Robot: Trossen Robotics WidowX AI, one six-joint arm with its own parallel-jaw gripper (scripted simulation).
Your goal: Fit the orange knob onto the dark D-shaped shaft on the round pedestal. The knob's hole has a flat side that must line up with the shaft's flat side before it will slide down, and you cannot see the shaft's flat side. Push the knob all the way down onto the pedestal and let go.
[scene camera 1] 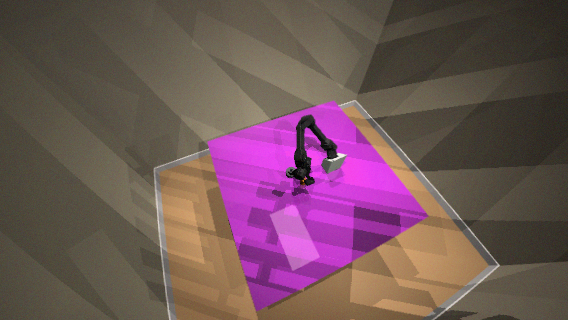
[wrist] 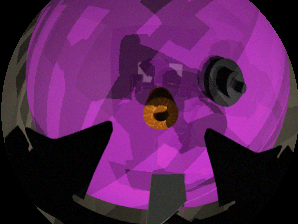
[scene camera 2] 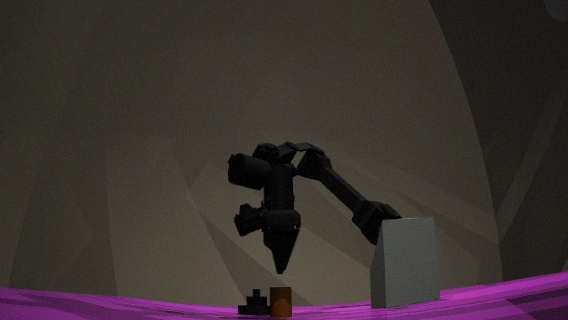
Note:
My gripper (scene camera 2: pixel 281 272) is open, with nothing in its grasp. Also in view: an orange knob (wrist: pixel 160 112) and a dark round pedestal (wrist: pixel 224 83).
My gripper is seen too in the wrist view (wrist: pixel 160 130).

